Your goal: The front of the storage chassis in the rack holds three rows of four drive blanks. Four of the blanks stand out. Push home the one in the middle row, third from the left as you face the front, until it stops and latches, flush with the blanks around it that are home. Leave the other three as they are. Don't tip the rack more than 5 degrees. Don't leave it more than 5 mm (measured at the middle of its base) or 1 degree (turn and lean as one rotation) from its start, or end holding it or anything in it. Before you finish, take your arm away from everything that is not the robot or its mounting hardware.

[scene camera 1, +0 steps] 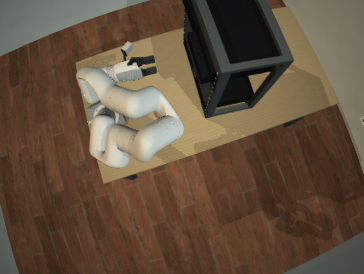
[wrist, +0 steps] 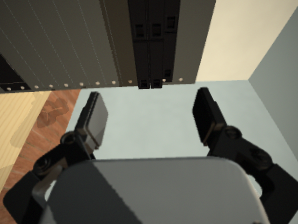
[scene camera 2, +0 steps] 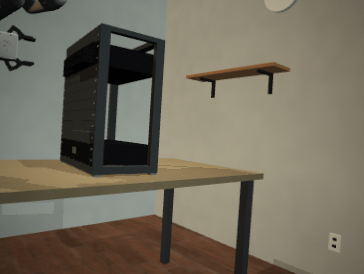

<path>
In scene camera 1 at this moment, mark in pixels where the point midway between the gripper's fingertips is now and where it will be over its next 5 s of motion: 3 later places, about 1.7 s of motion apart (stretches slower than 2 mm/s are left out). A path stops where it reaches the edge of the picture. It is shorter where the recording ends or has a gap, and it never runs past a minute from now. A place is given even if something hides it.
My gripper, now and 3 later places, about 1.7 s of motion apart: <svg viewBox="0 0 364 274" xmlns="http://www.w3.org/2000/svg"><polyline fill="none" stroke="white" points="155,64 170,54 191,44 196,43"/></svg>
</path>
